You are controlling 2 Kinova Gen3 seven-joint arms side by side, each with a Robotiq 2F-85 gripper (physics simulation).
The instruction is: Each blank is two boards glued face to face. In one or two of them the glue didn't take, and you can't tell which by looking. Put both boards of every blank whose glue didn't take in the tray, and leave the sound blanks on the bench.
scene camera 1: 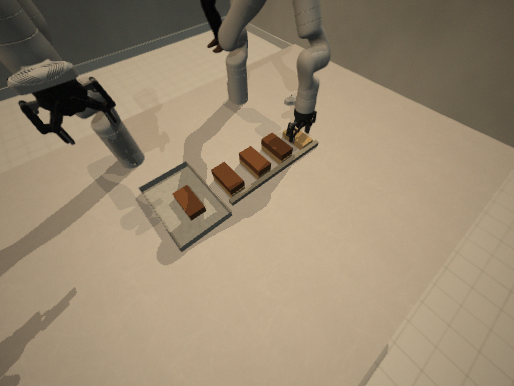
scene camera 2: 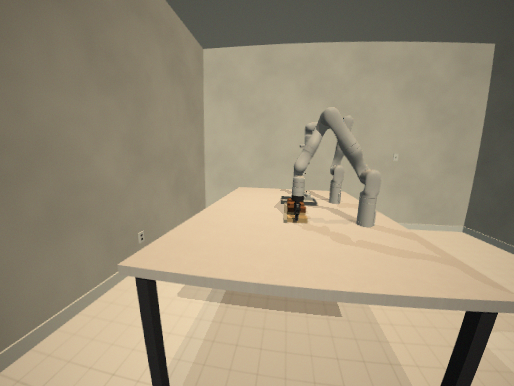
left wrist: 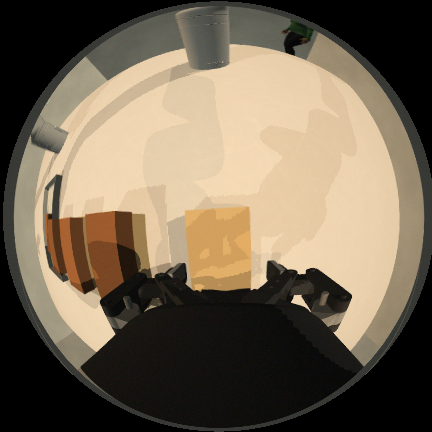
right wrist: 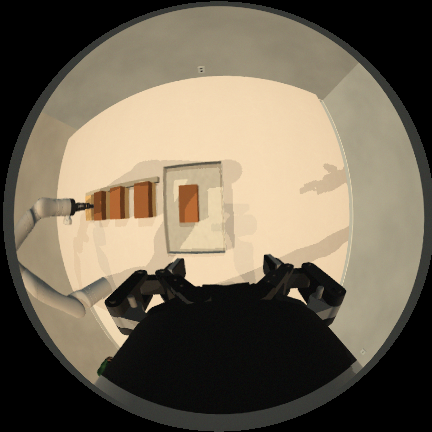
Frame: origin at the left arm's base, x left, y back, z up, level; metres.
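Where they show: left gripper, fingertip midpoint: point(scene camera 1: 299, 137) point(scene camera 2: 296, 218) point(left wrist: 226, 271) point(right wrist: 88, 206); right gripper, fingertip midpoint: point(scene camera 1: 94, 133) point(right wrist: 223, 265); left arm's base, origin of the base link: point(scene camera 1: 239, 99) point(scene camera 2: 364, 224) point(left wrist: 208, 62) point(right wrist: 105, 284); right arm's base, origin of the base link: point(scene camera 1: 133, 159) point(scene camera 2: 334, 202) point(left wrist: 61, 142).
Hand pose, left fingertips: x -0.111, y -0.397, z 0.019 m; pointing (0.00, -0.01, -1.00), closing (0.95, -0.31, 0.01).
Observation:
Each offset is from my left fingertips to the top centre of the thing.
A light tan board @(dx -0.004, dy +0.007, dz +0.011 m) point(scene camera 1: 304, 140) point(left wrist: 217, 240) point(right wrist: 88, 214) lies flat at the far right end of the row in scene camera 1. My left gripper point(scene camera 1: 300, 134) point(left wrist: 226, 271) is open, low over this board, with a finger on either side. Three two-layer blanks, brown over tan, stand beside it: one blank @(dx -0.122, dy +0.045, dz +0.041 m) point(scene camera 1: 276, 145) point(left wrist: 107, 250) nearest, a middle blank @(dx -0.234, dy +0.079, dz +0.041 m) point(scene camera 1: 254, 160) point(right wrist: 117, 202), and another blank @(dx -0.355, dy +0.119, dz +0.041 m) point(scene camera 1: 227, 178) point(right wrist: 143, 200) nearest the tray. A brown board @(dx -0.499, dy +0.186, dz +0.013 m) point(scene camera 1: 189, 201) point(right wrist: 188, 203) lies in the tray point(scene camera 1: 206, 232) point(right wrist: 195, 252). My right gripper point(scene camera 1: 94, 131) point(right wrist: 223, 265) is open and empty, high up.
A low rail point(scene camera 1: 270, 176) point(right wrist: 157, 179) runs along one end of the blanks. The left arm's base point(scene camera 1: 237, 82) stands behind the row, and the right arm's base point(scene camera 1: 120, 142) stands behind the tray in scene camera 1.

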